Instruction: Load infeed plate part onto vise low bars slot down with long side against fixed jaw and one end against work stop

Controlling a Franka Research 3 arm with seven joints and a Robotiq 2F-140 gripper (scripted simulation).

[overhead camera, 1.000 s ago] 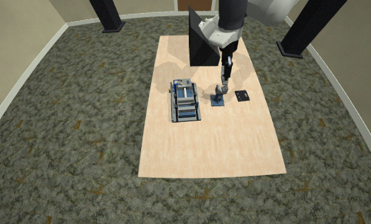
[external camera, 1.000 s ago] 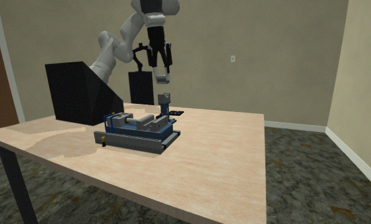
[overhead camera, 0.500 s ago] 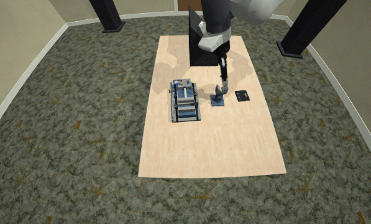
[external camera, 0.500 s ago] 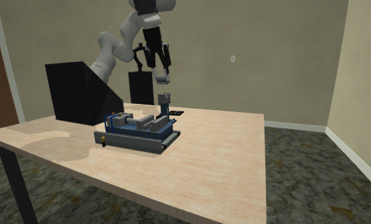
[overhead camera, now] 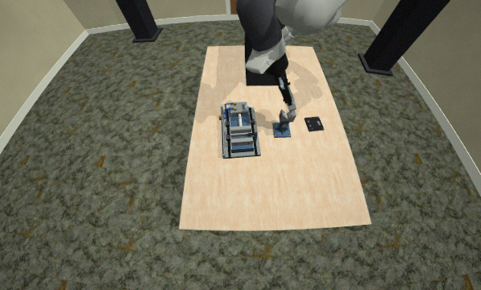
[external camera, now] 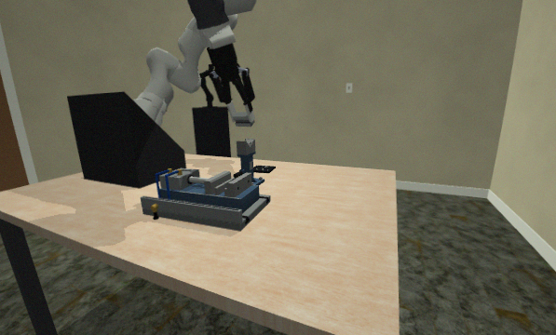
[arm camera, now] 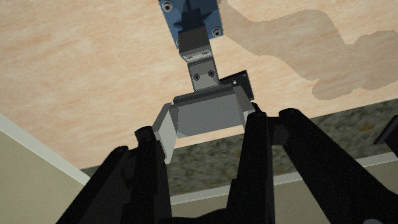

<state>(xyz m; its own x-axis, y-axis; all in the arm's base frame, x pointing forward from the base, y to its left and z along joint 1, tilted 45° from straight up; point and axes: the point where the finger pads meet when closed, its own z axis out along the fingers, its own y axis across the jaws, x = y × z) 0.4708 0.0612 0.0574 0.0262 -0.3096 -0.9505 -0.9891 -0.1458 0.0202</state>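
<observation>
Right now my hand is 10 mm to the right of the grey part and 30 mm above it. From my hand the other things lie so: cylinder rod 10 mm ahead, 200 mm to the right, 180 mm below; work stop 90 mm ahead, 140 mm to the right, 170 mm below; moving jaw 60 mm ahead, 190 mm to the right, 180 mm below.
</observation>
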